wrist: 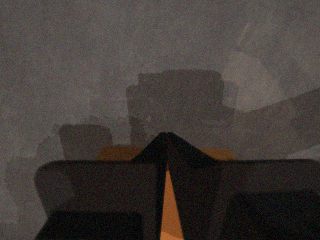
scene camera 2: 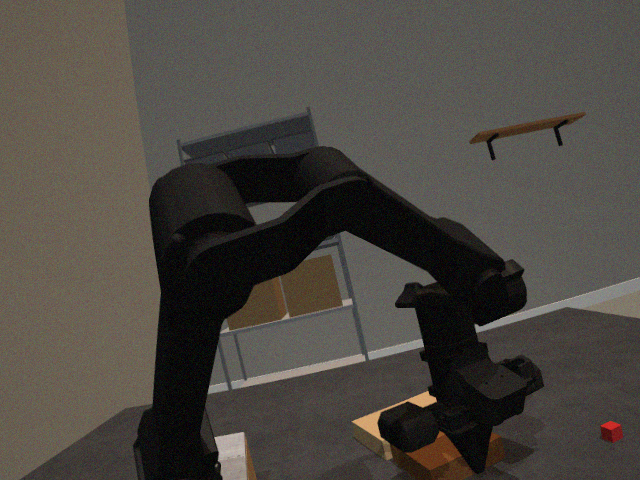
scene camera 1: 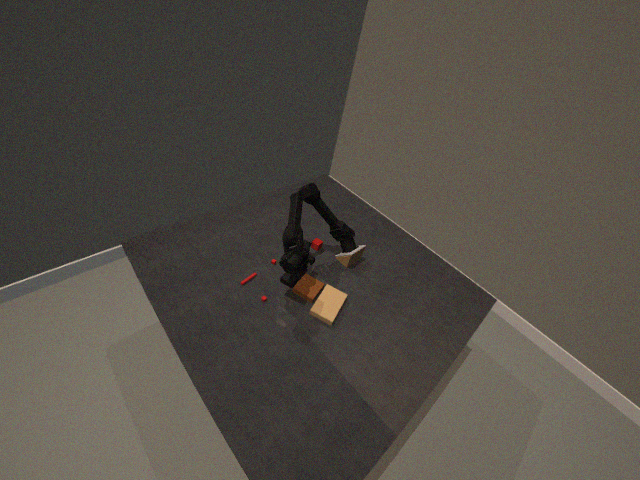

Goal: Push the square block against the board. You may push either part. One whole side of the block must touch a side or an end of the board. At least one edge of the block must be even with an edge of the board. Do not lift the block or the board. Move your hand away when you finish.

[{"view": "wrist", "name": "my gripper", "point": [166, 138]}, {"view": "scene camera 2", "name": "board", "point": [366, 430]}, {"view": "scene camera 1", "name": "board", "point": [326, 308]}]
